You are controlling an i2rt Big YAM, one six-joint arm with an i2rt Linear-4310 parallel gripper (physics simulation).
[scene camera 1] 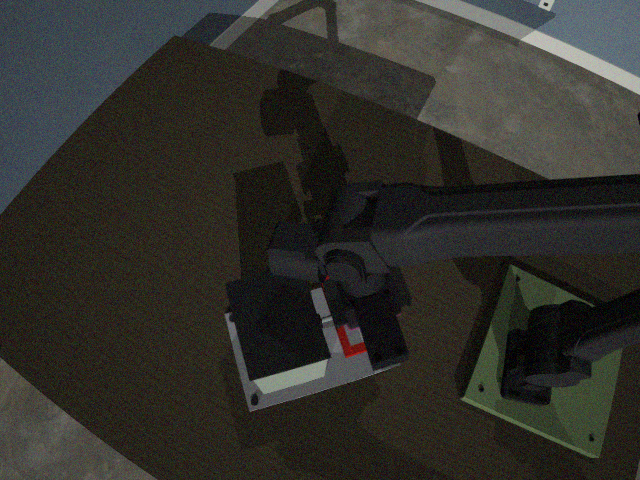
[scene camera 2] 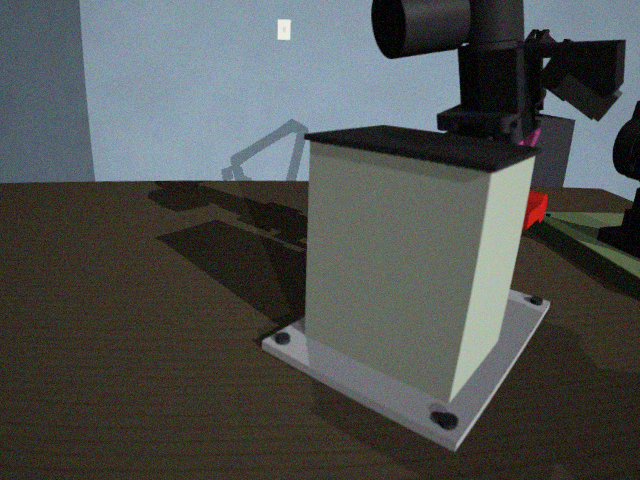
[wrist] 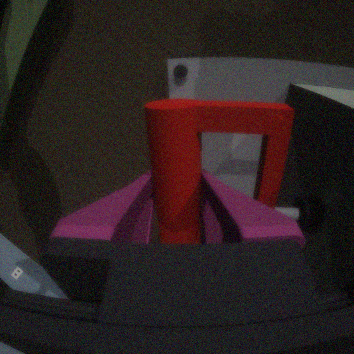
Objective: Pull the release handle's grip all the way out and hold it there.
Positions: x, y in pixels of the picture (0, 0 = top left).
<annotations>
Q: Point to a red release handle grip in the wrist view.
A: At 174, 125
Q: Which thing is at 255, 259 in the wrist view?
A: The gripper.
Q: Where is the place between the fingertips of the gripper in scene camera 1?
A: At 371, 317
</annotations>
